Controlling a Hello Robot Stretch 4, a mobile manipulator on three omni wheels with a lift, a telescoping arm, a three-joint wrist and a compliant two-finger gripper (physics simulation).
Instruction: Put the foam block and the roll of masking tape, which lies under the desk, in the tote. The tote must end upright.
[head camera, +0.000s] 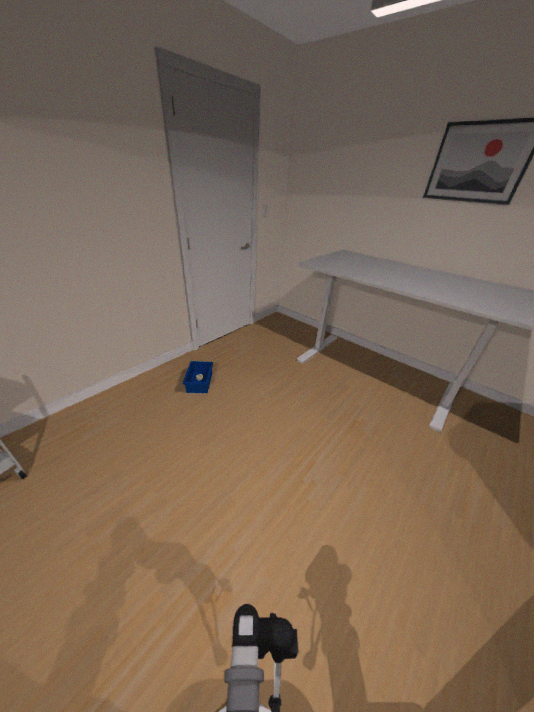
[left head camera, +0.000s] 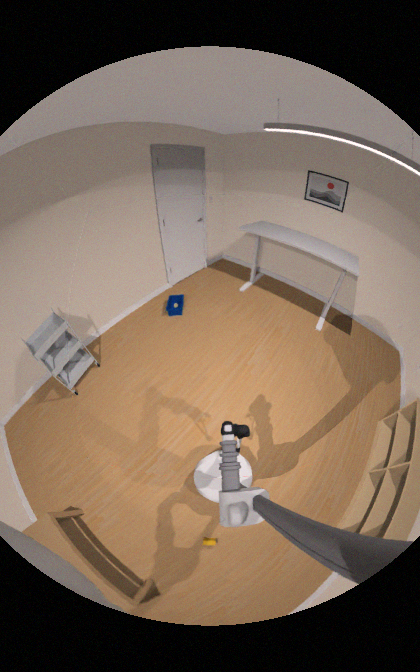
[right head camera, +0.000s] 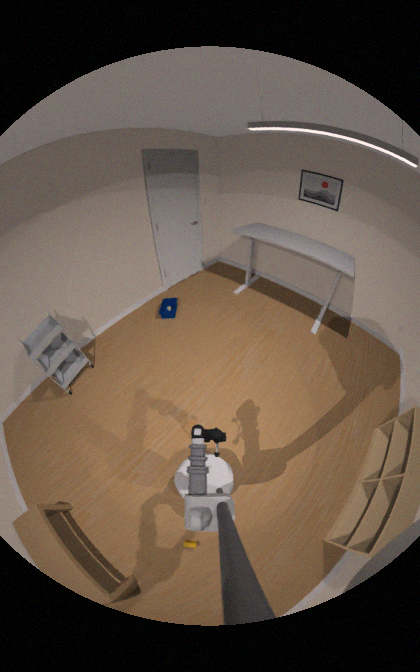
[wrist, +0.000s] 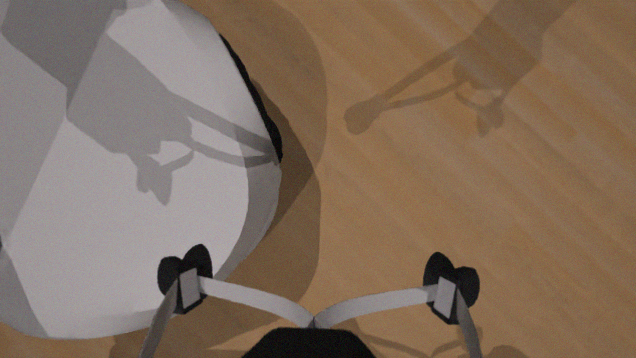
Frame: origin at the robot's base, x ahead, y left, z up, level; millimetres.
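Where they show: gripper, between the fingertips: (head camera: 273, 660) (wrist: 317, 270).
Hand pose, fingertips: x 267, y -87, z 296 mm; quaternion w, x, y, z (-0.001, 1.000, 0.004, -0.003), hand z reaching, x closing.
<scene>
After its pixels a point has its place.
The blue tote (head camera: 196, 388) @(x 1796, y 486, z 23 mm) (left head camera: 175, 313) (right head camera: 168, 315) stands upright on the floor near the door. The cream roll of masking tape (head camera: 199, 377) @(x 1963, y 496, z 4 mm) (left head camera: 175, 305) (right head camera: 169, 308) lies inside it. A small yellow block (left head camera: 209, 541) (right head camera: 190, 544), which looks like the foam block, lies on the floor on the other side of the robot's base from the tote, near the low wooden shelf. My gripper (wrist: 317, 270) @(x 267, y -87, z 296 mm) is open and empty, with its fingertips wide apart beside the white base, far from both the tote and the block.
A grey desk (head camera: 425, 284) @(x 1965, y -1174, z 922 mm) (left head camera: 300, 241) (right head camera: 297, 242) stands by the wall right of the door. A grey cart (left head camera: 53, 374) (right head camera: 47, 373) stands at the left wall. Wooden shelf units stand at lower left (left head camera: 95, 560) and right (left head camera: 390, 468). My white base (wrist: 150, 240) @(x 95, y -89, z 187 mm) is beside the gripper.
</scene>
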